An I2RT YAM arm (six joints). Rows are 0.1 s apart.
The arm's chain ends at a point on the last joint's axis. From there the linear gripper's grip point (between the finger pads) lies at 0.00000 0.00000 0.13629 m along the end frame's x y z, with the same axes.
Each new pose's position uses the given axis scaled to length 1; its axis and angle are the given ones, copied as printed.
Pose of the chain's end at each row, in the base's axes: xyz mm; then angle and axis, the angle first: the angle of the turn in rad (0 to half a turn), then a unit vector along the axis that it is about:
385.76 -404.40 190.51 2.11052 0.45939 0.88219 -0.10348
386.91 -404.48 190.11 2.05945 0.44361 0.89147 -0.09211
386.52 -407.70 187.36 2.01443 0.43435 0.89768 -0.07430
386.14 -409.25 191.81 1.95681 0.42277 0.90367 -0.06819
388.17 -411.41 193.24 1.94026 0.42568 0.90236 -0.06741
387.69 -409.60 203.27 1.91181 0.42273 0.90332 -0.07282
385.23 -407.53 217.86 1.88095 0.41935 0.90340 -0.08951
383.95 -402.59 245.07 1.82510 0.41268 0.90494 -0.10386
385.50 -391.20 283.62 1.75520 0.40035 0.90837 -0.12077
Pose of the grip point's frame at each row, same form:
479.09 -476.95 122.68 2.11052 0.45939 0.88219 -0.10348
486.01 -474.31 127.83 2.05945 0.44361 0.89147 -0.09211
490.73 -474.16 129.94 2.01443 0.43435 0.89768 -0.07430
494.83 -474.19 141.37 1.95681 0.42277 0.90367 -0.06819
497.53 -476.80 144.87 1.94026 0.42568 0.90236 -0.06741
498.12 -475.86 158.65 1.91181 0.42273 0.90332 -0.07282
495.80 -476.34 177.69 1.88095 0.41935 0.90340 -0.08951
496.01 -473.06 212.62 1.82510 0.41268 0.90494 -0.10386
499.40 -462.53 260.98 1.75520 0.40035 0.90837 -0.12077

